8 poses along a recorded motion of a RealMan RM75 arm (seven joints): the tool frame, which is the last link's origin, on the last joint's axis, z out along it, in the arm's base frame.
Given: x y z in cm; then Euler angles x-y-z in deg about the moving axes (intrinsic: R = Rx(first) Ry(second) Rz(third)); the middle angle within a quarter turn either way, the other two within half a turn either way.
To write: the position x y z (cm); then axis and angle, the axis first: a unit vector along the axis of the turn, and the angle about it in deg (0 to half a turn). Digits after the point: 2 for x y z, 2 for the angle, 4 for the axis.
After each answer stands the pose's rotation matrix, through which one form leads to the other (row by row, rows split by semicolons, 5 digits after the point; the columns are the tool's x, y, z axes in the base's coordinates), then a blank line. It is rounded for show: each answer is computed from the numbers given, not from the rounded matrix.
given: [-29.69 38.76 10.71 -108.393 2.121 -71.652]
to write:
[-29.69 38.76 10.71 -0.7500 -0.5263 -0.4006 124.52]
0.31457 0.94851 0.03701; 0.28844 -0.13266 0.94826; 0.90435 -0.28762 -0.31532

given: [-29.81 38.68 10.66 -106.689 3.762 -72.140]
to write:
[-29.81 38.68 10.66 -0.7459 -0.5159 -0.4213 124.35]
0.30603 0.94976 0.06561; 0.25406 -0.14789 0.95581; 0.91750 -0.27584 -0.28656

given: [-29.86 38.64 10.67 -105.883 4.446 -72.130]
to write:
[-29.86 38.64 10.67 -0.7452 -0.5100 -0.4296 124.12]
0.30593 0.94889 0.07752; 0.23759 -0.15494 0.95893; 0.92193 -0.27495 -0.27285

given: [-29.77 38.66 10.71 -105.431 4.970 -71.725]
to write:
[-29.77 38.66 10.71 -0.7474 -0.5035 -0.4334 123.90]
0.31240 0.94599 0.08663; 0.22647 -0.16274 0.96033; 0.92256 -0.28039 -0.26508

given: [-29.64 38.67 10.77 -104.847 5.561 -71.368]
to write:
[-29.64 38.67 10.77 -0.7491 -0.4966 -0.4385 123.63]
0.31798 0.94313 0.09691; 0.21288 -0.17063 0.96206; 0.92389 -0.28529 -0.25503

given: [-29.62 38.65 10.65 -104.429 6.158 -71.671]
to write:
[-29.62 38.65 10.65 -0.7472 -0.4936 -0.4451 123.78]
0.31266 0.94379 0.10727; 0.20387 -0.17698 0.96287; 0.92773 -0.27918 -0.24774

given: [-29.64 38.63 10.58 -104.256 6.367 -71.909]
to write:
[-29.64 38.63 10.58 -0.7457 -0.4931 -0.4481 123.87]
0.30861 0.94470 0.11090; 0.20071 -0.17864 0.96323; 0.92977 -0.27501 -0.24474

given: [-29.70 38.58 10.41 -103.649 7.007 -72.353]
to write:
[-29.70 38.58 10.41 -0.7427 -0.4901 -0.4564 123.98]
0.30089 0.94583 0.12199; 0.18893 -0.18450 0.96450; 0.93476 -0.26716 -0.23421

